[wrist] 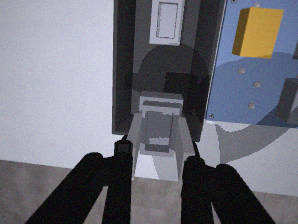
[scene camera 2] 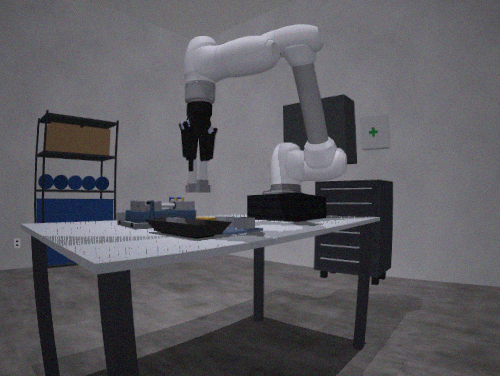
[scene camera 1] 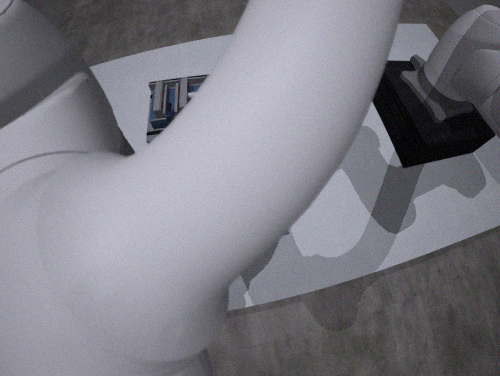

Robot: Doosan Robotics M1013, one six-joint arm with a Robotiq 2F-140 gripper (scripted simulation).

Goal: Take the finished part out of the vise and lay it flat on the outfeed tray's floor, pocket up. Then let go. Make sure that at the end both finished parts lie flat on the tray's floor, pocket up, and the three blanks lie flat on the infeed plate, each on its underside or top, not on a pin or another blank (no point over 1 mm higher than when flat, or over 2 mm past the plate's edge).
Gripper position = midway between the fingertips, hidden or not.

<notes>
In view: my gripper (scene camera 2: 197, 183) and a yellow block (wrist: 255, 36).
My gripper shows as well in the wrist view (wrist: 158, 127).
</notes>
